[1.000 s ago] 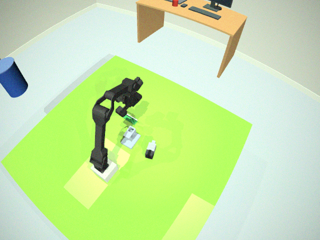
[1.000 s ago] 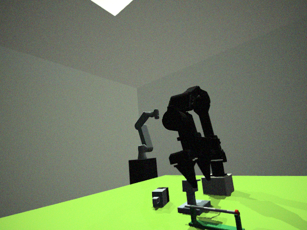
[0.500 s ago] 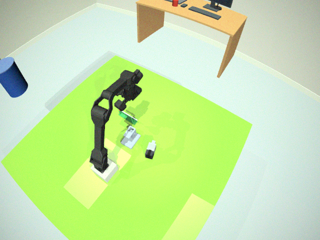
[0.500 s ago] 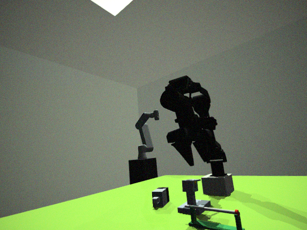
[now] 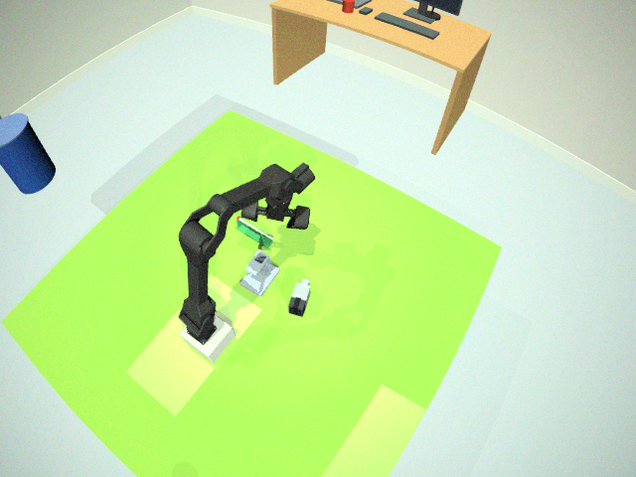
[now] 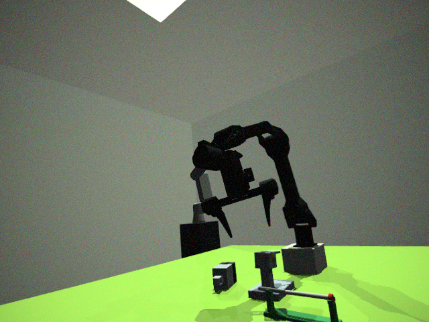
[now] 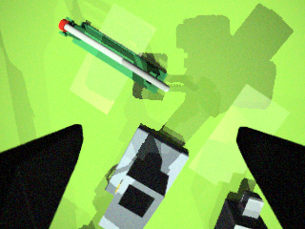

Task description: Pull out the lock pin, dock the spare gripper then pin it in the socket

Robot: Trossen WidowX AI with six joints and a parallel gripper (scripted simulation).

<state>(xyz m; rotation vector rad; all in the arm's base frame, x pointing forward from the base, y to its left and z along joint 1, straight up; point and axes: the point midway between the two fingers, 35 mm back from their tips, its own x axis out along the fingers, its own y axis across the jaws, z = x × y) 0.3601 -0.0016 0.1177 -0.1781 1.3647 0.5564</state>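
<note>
Now: gripper tip 9 cm past the spare gripper, 16 cm to the left of it and 13 cm above it. From my gripper tip the other things lie so: green rack 2 cm ahead, 10 cm to the left, 14 cm below; mount 10 cm behind, 1 cm to the right, 11 cm below.
</note>
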